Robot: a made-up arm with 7 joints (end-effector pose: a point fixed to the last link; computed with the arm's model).
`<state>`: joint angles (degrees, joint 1 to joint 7).
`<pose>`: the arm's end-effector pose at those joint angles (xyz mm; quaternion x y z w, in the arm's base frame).
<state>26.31 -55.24 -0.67 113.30 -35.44 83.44 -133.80</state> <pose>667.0 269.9 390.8 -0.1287 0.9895 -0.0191 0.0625</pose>
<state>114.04 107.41 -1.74 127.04 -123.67 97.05 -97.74</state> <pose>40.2 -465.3 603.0 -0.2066 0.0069 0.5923 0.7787</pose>
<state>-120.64 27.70 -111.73 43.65 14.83 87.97 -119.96</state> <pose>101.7 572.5 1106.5 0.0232 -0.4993 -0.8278 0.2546</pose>
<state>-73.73 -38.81 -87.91 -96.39 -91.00 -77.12 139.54</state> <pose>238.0 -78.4 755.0 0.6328 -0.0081 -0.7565 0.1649</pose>
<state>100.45 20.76 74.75 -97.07 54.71 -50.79 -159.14</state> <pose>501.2 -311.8 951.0 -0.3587 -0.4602 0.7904 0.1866</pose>
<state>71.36 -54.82 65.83 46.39 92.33 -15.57 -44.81</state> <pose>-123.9 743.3 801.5 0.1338 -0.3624 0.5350 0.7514</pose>
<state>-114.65 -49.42 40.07 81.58 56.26 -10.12 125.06</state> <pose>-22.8 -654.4 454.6 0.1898 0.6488 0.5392 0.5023</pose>
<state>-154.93 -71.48 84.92 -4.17 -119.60 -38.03 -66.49</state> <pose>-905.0 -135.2 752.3 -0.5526 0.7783 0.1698 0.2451</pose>
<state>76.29 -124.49 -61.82 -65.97 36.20 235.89 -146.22</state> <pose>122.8 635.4 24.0 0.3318 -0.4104 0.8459 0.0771</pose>
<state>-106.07 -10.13 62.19 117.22 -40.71 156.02 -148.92</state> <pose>92.3 -252.3 964.9 0.0441 0.5176 -0.0396 0.8536</pose>
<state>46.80 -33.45 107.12 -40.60 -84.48 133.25 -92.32</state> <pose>448.3 -51.5 971.4 0.3454 -0.1753 0.8207 0.4200</pose>
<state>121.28 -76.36 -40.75 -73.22 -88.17 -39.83 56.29</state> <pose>-343.7 286.0 884.3 -0.6788 0.2079 -0.5485 0.4419</pose>
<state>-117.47 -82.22 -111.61 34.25 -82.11 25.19 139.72</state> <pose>-686.7 -751.6 537.8 0.0722 -0.0210 -0.1165 0.9903</pose>
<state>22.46 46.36 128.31 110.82 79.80 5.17 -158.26</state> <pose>-445.0 58.3 387.7 0.6454 -0.6592 0.2165 0.3195</pose>
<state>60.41 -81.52 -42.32 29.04 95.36 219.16 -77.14</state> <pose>438.5 532.7 267.3 0.2342 -0.3774 0.7707 0.4568</pose>
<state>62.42 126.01 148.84 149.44 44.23 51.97 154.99</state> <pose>-139.4 22.0 200.3 -0.5717 0.0694 -0.5571 0.5983</pose>
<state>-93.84 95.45 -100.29 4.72 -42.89 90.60 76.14</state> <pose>118.0 882.6 419.4 -0.7271 0.1475 0.1386 0.6560</pose>
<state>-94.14 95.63 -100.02 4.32 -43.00 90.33 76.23</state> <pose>125.3 881.2 416.7 -0.7279 0.1527 0.1366 0.6544</pose>
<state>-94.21 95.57 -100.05 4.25 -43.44 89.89 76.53</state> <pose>126.3 882.0 419.0 -0.7299 0.1513 0.1360 0.6526</pose>
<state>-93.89 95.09 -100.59 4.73 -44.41 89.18 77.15</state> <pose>116.8 886.6 429.8 -0.7337 0.1386 0.1378 0.6507</pose>
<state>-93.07 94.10 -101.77 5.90 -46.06 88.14 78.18</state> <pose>93.3 894.9 451.0 -0.7397 0.1118 0.1418 0.6483</pose>
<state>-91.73 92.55 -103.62 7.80 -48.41 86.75 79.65</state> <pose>54.1 905.1 482.8 -0.7469 0.0706 0.1469 0.6447</pose>
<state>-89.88 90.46 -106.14 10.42 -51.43 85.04 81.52</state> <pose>-1.7 913.8 523.7 -0.7540 0.0158 0.1508 0.6391</pose>
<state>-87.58 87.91 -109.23 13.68 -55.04 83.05 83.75</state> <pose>-73.1 916.7 570.3 -0.7594 -0.0500 0.1512 0.6308</pose>
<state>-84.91 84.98 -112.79 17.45 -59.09 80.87 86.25</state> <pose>-157.1 909.5 619.0 -0.7612 -0.1228 0.1456 0.6199</pose>
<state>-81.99 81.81 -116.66 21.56 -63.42 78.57 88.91</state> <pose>-248.1 889.6 665.0 -0.7582 -0.1978 0.1327 0.6069</pose>
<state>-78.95 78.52 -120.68 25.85 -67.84 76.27 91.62</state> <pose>-339.7 857.0 704.8 -0.7499 -0.2705 0.1123 0.5931</pose>
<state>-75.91 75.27 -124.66 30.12 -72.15 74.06 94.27</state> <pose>-425.5 814.4 736.0 -0.7369 -0.3366 0.0863 0.5798</pose>
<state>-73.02 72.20 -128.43 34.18 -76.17 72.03 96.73</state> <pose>-500.3 766.4 757.9 -0.7205 -0.3936 0.0569 0.5682</pose>
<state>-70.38 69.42 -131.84 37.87 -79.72 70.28 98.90</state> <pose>-561.6 718.0 771.8 -0.7023 -0.4401 0.0276 0.5588</pose>
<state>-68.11 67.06 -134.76 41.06 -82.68 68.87 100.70</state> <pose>-608.7 674.0 779.3 -0.6846 -0.4764 0.0011 0.5517</pose>
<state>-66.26 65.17 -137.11 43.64 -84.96 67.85 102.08</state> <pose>-642.9 637.2 782.7 -0.6687 -0.5033 -0.0204 0.5469</pose>
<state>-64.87 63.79 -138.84 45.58 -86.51 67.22 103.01</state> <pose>-665.9 609.6 783.6 -0.6561 -0.5223 -0.0355 0.5436</pose>
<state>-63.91 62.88 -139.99 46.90 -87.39 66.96 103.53</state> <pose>-680.2 590.7 783.7 -0.6469 -0.5350 -0.0440 0.5416</pose>
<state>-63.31 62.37 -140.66 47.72 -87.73 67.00 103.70</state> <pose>-688.3 579.2 783.2 -0.6407 -0.5432 -0.0472 0.5405</pose>
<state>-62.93 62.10 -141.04 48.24 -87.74 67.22 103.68</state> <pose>-692.9 572.3 782.6 -0.6366 -0.5487 -0.0470 0.5399</pose>
